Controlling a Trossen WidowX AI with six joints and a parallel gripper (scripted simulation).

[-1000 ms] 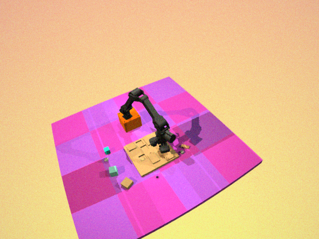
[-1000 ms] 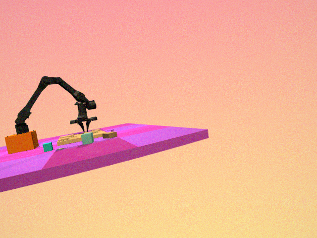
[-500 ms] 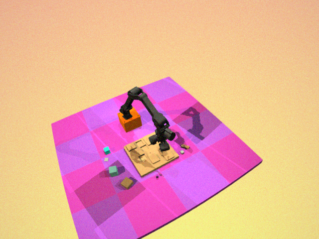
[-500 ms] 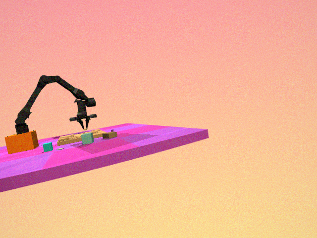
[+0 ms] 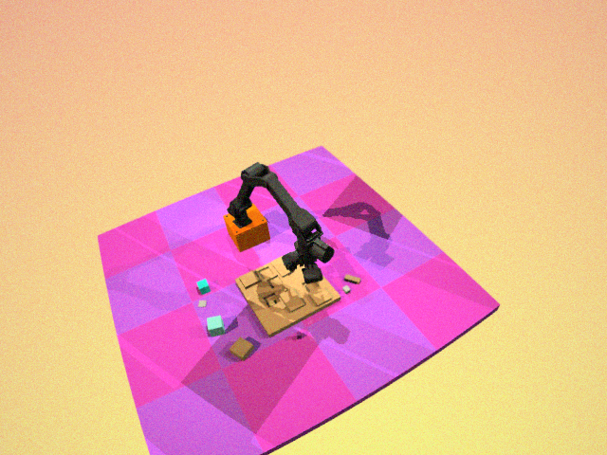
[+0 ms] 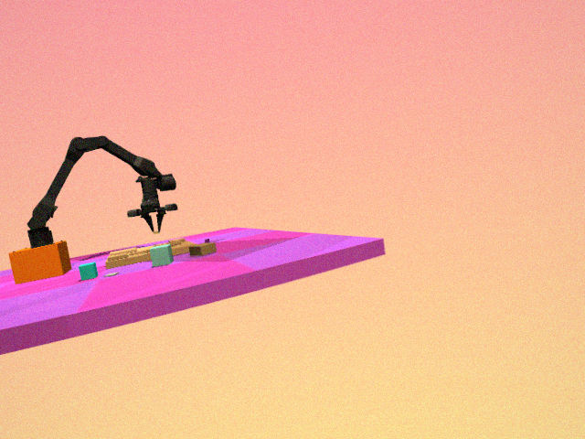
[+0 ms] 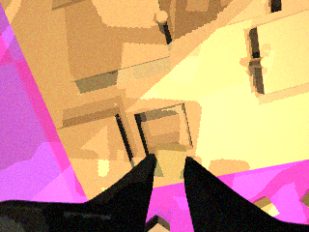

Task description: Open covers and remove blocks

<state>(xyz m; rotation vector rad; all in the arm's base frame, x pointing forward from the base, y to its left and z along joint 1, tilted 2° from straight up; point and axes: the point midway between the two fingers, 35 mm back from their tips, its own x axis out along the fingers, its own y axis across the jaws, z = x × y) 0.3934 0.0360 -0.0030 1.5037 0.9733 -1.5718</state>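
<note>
Right now the teal cube is 270 mm behind my gripper tip, 320 mm to the right of it and 60 mm below it. Also, from my gripper tip: tiny dark piece: 140 mm ahead, 170 mm to the right, 60 mm below; brown block: 60 mm ahead, 350 mm to the right, 60 mm below.
</note>
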